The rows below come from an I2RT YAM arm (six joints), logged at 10 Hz.
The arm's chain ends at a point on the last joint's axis. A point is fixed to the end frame.
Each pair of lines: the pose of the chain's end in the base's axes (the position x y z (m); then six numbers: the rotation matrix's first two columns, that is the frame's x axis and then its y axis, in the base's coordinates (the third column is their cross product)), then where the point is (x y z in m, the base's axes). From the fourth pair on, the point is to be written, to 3 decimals.
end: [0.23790 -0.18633 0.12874 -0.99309 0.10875 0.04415 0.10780 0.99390 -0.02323]
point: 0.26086 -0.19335 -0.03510
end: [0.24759 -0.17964 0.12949 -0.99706 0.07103 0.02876 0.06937 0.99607 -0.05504]
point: 0.27295 -0.19113 -0.03374
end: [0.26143 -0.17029 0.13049 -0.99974 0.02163 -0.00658 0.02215 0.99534 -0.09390]
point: 0.29294 -0.18695 -0.03122
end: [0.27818 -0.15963 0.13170 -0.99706 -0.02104 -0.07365 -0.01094 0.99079 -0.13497]
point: 0.321 -0.181 -0.027
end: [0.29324 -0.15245 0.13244 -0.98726 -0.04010 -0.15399 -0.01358 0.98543 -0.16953]
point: 0.349 -0.179 -0.021
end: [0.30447 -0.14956 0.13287 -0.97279 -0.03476 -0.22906 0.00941 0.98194 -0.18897]
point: 0.372 -0.179 -0.015
